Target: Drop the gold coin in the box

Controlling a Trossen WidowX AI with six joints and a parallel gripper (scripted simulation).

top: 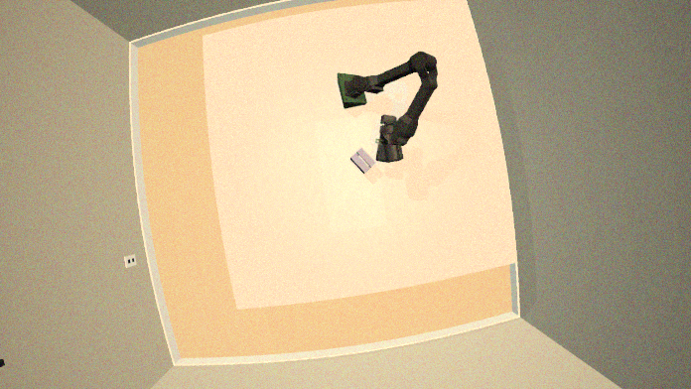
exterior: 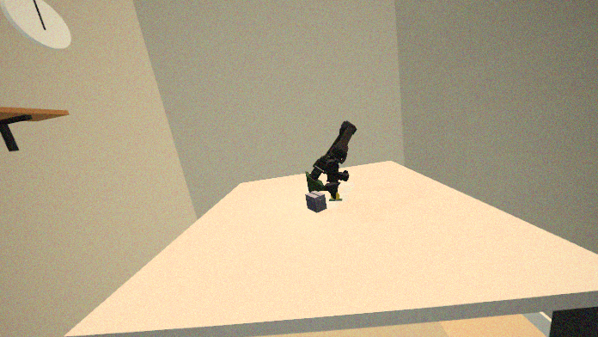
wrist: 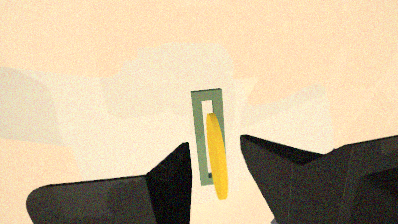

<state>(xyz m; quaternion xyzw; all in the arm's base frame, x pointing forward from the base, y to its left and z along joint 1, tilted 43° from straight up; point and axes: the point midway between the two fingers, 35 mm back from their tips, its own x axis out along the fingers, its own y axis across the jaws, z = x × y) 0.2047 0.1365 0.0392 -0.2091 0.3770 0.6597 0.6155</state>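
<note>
The gold coin lies 10 mm above my gripper tip.
</note>
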